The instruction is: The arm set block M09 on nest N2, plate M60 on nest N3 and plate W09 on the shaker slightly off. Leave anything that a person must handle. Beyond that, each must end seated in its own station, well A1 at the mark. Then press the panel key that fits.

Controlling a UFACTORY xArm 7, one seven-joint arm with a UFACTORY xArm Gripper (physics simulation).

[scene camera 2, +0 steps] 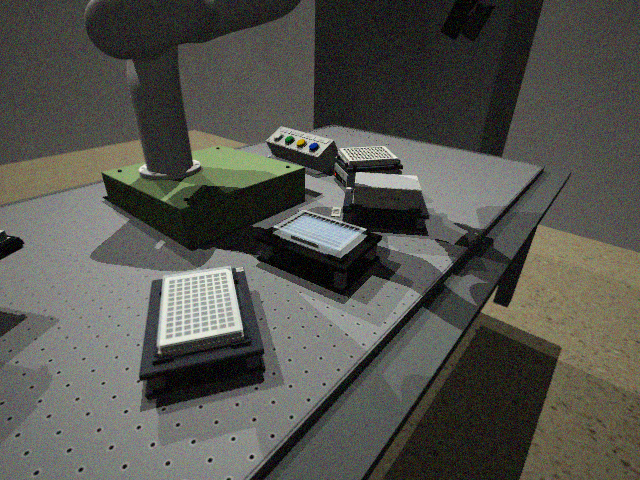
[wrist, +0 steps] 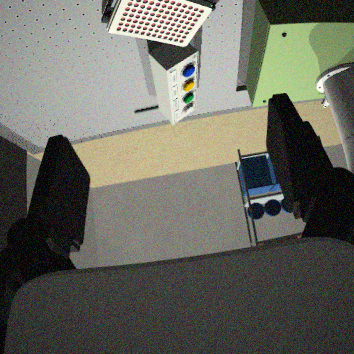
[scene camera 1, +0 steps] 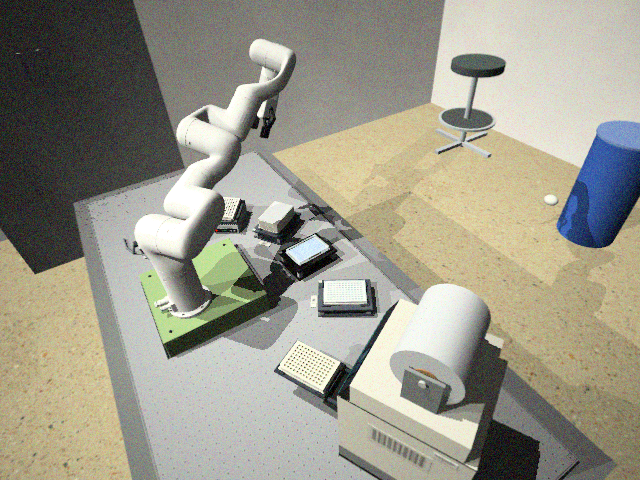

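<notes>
My gripper [scene camera 1: 261, 129] [scene camera 2: 461, 35] [wrist: 169, 136] is open and empty, high above the table's far end. A tall white block [scene camera 1: 276, 215] [scene camera 2: 387, 190] sits on a dark nest; its seating is unclear. A blue-filled clear plate [scene camera 1: 308, 249] [scene camera 2: 320, 232] sits on the middle nest [scene camera 2: 356, 262] and looks slightly tilted. A white plate [scene camera 1: 344, 291] [scene camera 2: 199, 307] lies on the nearer nest [scene camera 2: 149, 330]. A plate with red wells [scene camera 1: 231, 207] [scene camera 2: 368, 155] [wrist: 160, 20] lies on the shaker [scene camera 2: 345, 174], which shows a red light. The panel [scene camera 2: 294, 153] [wrist: 165, 85] has blue, yellow, green and grey keys. Station labels are unreadable.
The green arm base [scene camera 1: 217, 268] [scene camera 2: 232, 170] [wrist: 285, 60] stands beside the nests. A large beige instrument [scene camera 1: 408, 439] stands at the near end, with a cream plate [scene camera 1: 310, 364] on its tray. A stool [scene camera 1: 478, 64] and a blue bin [scene camera 1: 599, 191] stand on the floor.
</notes>
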